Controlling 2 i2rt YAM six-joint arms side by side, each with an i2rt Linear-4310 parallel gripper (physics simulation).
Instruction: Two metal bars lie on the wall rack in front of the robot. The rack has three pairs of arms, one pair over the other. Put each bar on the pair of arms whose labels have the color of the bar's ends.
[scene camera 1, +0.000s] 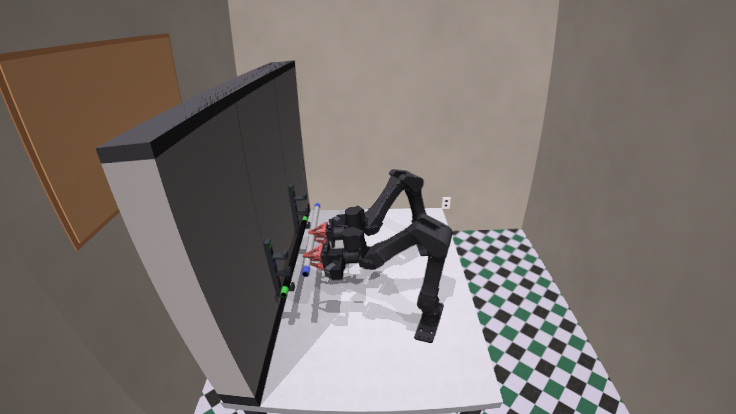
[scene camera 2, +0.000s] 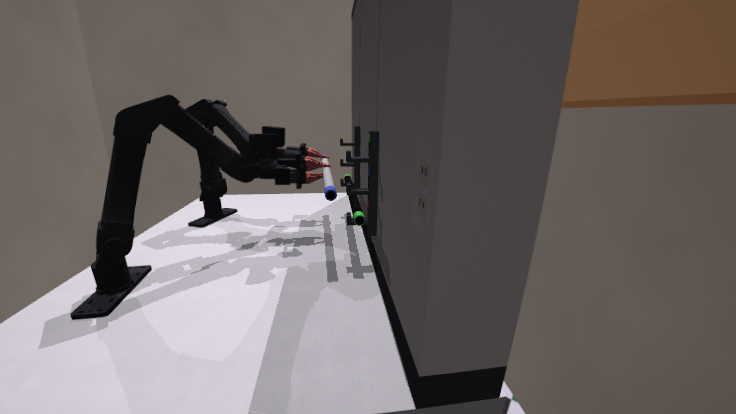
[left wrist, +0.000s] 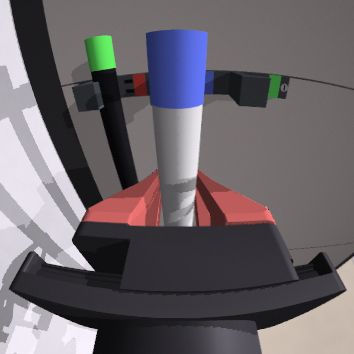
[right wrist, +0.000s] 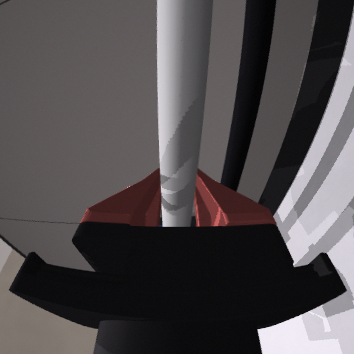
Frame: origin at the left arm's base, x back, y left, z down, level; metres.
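Where they show: left gripper, fingertip midpoint: (scene camera 1: 303, 258) (scene camera 2: 329, 161) (left wrist: 177, 175); right gripper, fingertip midpoint: (scene camera 1: 308, 235) (scene camera 2: 331, 170) (right wrist: 177, 174); left arm's base, link origin: (scene camera 1: 429, 321) (scene camera 2: 214, 218); right arm's base, link origin: (scene camera 2: 117, 290).
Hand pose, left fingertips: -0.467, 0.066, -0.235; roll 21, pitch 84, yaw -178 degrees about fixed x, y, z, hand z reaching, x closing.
Observation:
Things, the pixels of their top centre, and the offset from my left fingertips, as dx, dy, dz. "spot": a spot on its surface instead. Level surfaces: height alone.
- grey bar with blue ends, top centre: (right wrist: 145, 182) (left wrist: 194, 267) (scene camera 2: 326, 162) (scene camera 1: 311, 229) -0.049, -0.150, -0.018
- rack, top centre: (left wrist: 295, 90) (scene camera 1: 274, 241) -0.050, +0.081, -0.119
- black bar with green ends, top centre: (right wrist: 227, 145) (left wrist: 146, 216) (scene camera 2: 351, 188) (scene camera 1: 295, 248) -0.114, -0.109, +0.066
- red label, surface spot: (left wrist: 140, 85) spot: -0.065, +0.086, +0.049
- blue label, surface spot: (left wrist: 209, 82) spot: -0.065, +0.086, -0.028
- green label, surface spot: (left wrist: 274, 86) spot: -0.065, +0.086, -0.102
- white table, surface height: dz +0.235
The grey bar with blue ends (scene camera 1: 314, 216) (scene camera 2: 328, 177) (left wrist: 177, 145) (right wrist: 182, 75) is roughly level, in front of the rack (scene camera 1: 267, 252) (scene camera 2: 374, 180) (left wrist: 222, 84), apart from it, near middle-arm height. My left gripper (scene camera 1: 307, 255) (left wrist: 177, 175) and right gripper (scene camera 1: 310, 234) (scene camera 2: 326, 170) (right wrist: 179, 170) are both shut on it, close together near its middle. The black bar with green ends (scene camera 1: 294, 254) (scene camera 2: 355, 203) (left wrist: 117, 130) (right wrist: 252, 75) lies on the lowest arms, beside the red label (left wrist: 140, 85). The blue label (left wrist: 209, 82) is in the middle, the green label (left wrist: 274, 86) on top.
The dark wall panel (scene camera 1: 205, 205) (scene camera 2: 401, 257) carries the rack and rises from the white table (scene camera 1: 380, 370) (scene camera 2: 195, 381). The rack's upper and middle arms stick out from the panel beyond the held bar. Both robot arms reach over the table toward the panel.

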